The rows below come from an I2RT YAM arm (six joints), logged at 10 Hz.
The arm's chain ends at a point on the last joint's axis. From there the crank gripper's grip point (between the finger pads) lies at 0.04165 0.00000 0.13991 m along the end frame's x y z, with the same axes.
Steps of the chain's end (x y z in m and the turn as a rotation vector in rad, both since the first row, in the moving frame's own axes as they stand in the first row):
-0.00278 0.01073 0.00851 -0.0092 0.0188 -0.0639
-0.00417 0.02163 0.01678 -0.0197 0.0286 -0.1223
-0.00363 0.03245 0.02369 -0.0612 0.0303 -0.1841
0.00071 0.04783 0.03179 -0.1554 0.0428 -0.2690
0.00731 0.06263 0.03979 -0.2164 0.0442 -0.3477
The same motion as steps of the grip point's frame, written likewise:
-0.00020 0.00927 0.00771 -0.0092 0.0188 -0.0639
-0.00034 0.01904 0.01556 -0.0197 0.0286 -0.1223
0.00065 0.03291 0.02234 -0.0612 0.0303 -0.1841
0.00797 0.05726 0.02910 -0.1554 0.0428 -0.2690
0.01599 0.07673 0.03618 -0.2164 0.0442 -0.3477

